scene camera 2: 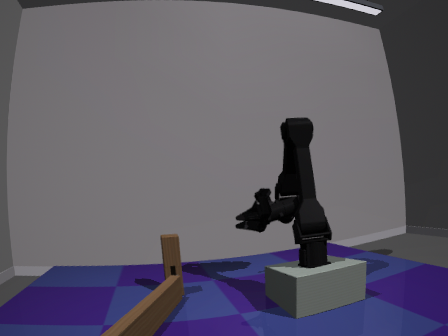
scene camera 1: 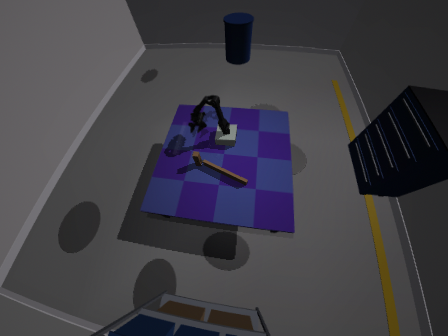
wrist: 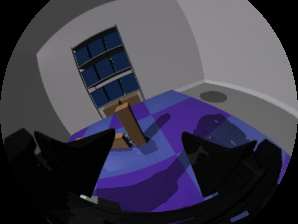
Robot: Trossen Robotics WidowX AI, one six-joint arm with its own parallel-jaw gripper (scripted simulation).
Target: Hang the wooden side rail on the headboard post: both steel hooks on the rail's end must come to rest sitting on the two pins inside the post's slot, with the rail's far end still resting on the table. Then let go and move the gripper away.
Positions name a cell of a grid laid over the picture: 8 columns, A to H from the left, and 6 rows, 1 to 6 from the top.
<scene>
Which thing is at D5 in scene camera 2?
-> A wooden headboard post.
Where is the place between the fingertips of my gripper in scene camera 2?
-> E4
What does my gripper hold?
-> Nothing.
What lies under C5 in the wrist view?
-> My gripper.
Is my gripper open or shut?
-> Open.
</scene>
